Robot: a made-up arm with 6 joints.
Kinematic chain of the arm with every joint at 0, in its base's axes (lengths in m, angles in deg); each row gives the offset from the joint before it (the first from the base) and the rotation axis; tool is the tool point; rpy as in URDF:
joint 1: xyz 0 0 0.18 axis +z
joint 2: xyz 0 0 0 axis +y
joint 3: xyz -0.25 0 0.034 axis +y
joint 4: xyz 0.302 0 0.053 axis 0.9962 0 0.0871
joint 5: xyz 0 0 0 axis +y
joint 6: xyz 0.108 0 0.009 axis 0.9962 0 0.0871
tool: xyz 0 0 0 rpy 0 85 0
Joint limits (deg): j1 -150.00..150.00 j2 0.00..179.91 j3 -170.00..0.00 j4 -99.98..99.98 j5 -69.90..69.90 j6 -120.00..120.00
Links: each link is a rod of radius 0.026 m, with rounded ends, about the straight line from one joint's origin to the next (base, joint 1, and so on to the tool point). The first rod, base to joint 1, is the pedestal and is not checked.
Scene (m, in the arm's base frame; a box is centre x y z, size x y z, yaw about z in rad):
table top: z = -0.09
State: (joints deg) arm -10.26 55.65 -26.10 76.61 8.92 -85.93
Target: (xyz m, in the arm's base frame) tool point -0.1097 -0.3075 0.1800
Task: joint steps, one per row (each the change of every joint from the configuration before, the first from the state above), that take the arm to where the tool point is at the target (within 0.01 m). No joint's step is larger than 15 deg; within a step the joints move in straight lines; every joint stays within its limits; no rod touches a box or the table.
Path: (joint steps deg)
1: -13.41 3.84 -1.27 0.14 -3.75 0.00
2: -13.42 3.85 -1.26 0.14 -3.75 0.00
3: -13.41 3.84 -1.27 0.14 -3.76 0.00
4: -13.42 3.84 -1.26 0.15 -3.75 0.00
5: -13.41 3.85 -1.27 0.14 -3.75 0.00
6: -13.42 3.84 -1.26 0.14 -3.75 0.00
7: -13.41 3.84 -1.27 0.14 -3.76 0.00

